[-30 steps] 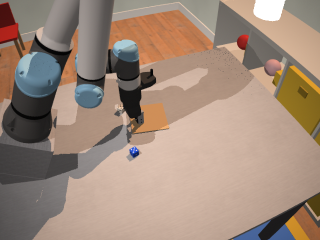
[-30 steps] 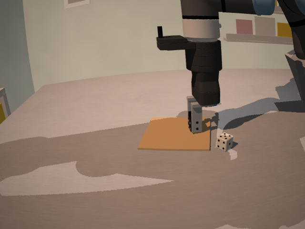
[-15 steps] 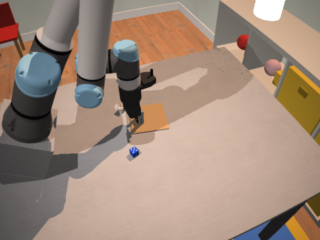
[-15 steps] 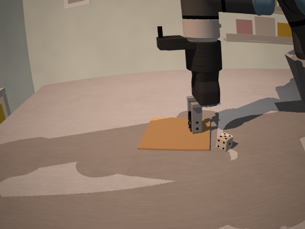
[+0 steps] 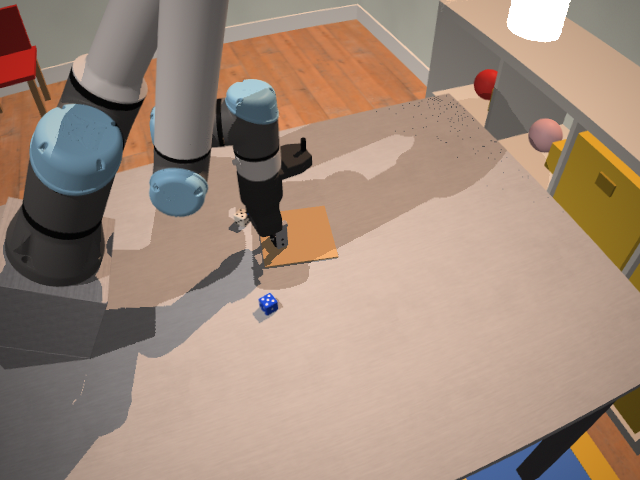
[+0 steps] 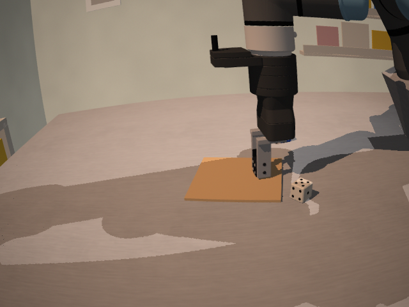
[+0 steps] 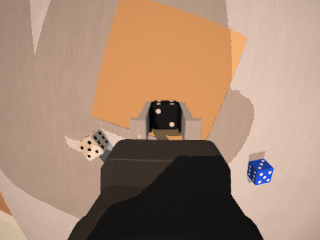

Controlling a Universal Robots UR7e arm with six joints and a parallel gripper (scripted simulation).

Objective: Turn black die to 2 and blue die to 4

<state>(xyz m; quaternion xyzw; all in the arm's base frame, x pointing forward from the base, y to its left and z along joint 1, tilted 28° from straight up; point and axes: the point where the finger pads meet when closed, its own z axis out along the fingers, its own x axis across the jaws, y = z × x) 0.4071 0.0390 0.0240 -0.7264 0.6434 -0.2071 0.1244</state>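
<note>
Now: hand 1 cm above the black die. The rest, counted from my hand: white die (5 cm behind, 8 cm to the left, 1 cm below); blue die (7 cm behind, 14 cm to the right, 1 cm below); orange mat (4 cm ahead, 2 cm below).
</note>
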